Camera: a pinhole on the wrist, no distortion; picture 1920 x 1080 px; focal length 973.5 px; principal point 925.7 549.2 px. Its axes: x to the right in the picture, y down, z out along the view. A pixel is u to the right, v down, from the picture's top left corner.
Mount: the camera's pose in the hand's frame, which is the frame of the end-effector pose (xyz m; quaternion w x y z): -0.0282 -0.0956 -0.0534 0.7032 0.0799 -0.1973 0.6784
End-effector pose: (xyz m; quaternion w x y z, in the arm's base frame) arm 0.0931 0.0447 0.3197 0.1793 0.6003 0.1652 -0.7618
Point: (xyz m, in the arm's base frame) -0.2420 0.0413 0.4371
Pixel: 1150 420
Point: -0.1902 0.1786 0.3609
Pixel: 742 241
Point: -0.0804 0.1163 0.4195
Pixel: 1046 565
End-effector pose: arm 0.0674 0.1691 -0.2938 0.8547 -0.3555 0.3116 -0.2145
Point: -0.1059 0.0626 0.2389
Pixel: 110 1041
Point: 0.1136 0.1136 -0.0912
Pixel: 863 292
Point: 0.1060 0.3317 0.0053
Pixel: 1259 850
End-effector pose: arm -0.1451 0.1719 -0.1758 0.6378 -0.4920 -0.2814 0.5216
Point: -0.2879 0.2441 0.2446
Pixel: 728 408
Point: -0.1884 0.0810 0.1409
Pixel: 545 861
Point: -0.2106 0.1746 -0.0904
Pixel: 1731 400
